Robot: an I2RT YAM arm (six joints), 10 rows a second.
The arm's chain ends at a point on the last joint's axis. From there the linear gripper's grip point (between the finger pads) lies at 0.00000 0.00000 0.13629 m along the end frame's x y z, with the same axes.
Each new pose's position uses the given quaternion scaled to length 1; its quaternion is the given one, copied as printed.
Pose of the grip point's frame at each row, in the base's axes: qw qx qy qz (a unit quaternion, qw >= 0); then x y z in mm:
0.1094 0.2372 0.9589 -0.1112 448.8 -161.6 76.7
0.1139 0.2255 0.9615 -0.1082 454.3 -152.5 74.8
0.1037 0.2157 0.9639 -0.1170 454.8 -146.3 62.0
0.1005 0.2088 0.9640 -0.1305 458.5 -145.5 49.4
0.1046 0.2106 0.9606 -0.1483 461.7 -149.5 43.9
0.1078 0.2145 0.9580 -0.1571 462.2 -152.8 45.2
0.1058 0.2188 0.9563 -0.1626 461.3 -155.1 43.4
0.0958 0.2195 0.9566 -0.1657 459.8 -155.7 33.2
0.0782 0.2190 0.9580 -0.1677 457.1 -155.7 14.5
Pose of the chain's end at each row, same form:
0.1094 0.2372 0.9589 -0.1112 427.4 -125.5 206.4
0.1139 0.2255 0.9615 -0.1082 431.1 -117.1 204.4
0.1037 0.2157 0.9639 -0.1170 434.4 -109.5 191.6
0.1005 0.2088 0.9640 -0.1305 439.5 -105.5 178.3
0.1046 0.2106 0.9606 -0.1483 442.8 -104.7 171.2
0.1078 0.2145 0.9580 -0.1571 443.2 -105.5 171.6
0.1058 0.2188 0.9563 -0.1626 443.4 -106.4 169.4
0.0958 0.2195 0.9566 -0.1657 444.7 -106.8 159.5
0.0782 0.2190 0.9580 -0.1677 446.7 -107.2 141.5

